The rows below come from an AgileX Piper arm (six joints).
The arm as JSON. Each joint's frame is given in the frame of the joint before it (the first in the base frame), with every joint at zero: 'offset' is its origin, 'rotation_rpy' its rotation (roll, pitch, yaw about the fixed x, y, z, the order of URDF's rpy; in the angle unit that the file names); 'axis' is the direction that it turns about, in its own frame. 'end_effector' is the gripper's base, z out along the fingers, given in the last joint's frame.
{
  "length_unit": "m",
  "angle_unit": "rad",
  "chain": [
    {
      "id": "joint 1",
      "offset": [
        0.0,
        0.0,
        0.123
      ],
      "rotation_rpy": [
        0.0,
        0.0,
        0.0
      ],
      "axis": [
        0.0,
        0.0,
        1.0
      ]
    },
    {
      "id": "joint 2",
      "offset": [
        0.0,
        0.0,
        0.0
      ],
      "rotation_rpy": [
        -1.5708,
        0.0,
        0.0
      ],
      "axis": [
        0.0,
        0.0,
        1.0
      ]
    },
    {
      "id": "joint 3",
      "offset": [
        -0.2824,
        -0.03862,
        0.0
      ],
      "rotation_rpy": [
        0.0,
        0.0,
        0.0
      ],
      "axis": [
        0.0,
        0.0,
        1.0
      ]
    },
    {
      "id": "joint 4",
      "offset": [
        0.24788,
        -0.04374,
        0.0
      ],
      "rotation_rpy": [
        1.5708,
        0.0,
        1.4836
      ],
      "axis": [
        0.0,
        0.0,
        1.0
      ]
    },
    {
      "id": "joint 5",
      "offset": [
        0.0,
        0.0,
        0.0
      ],
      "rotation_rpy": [
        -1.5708,
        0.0,
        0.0
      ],
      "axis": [
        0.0,
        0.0,
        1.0
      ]
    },
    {
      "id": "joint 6",
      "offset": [
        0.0,
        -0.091,
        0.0
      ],
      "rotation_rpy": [
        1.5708,
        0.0,
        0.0
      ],
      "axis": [
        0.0,
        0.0,
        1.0
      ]
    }
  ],
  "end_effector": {
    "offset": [
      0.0,
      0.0,
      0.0
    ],
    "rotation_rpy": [
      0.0,
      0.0,
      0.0
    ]
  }
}
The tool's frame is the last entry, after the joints.
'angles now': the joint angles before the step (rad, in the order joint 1, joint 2, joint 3, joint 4, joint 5, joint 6). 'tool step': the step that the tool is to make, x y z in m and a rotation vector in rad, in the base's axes. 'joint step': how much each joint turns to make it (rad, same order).
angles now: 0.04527 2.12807 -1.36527 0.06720 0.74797 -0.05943
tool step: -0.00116 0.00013 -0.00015 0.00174 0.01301 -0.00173
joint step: -0.00001 -0.00001 -0.00002 0.00207 0.01292 0.00112
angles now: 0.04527 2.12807 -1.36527 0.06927 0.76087 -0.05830
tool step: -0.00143 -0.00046 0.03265 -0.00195 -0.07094 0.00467
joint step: -0.00001 -0.08141 0.00000 -0.00692 0.01066 -0.00001
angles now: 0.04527 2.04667 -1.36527 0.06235 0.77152 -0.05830
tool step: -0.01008 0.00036 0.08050 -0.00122 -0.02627 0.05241
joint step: 0.00000 -0.14584 -0.10596 0.00000 0.22800 -0.04077
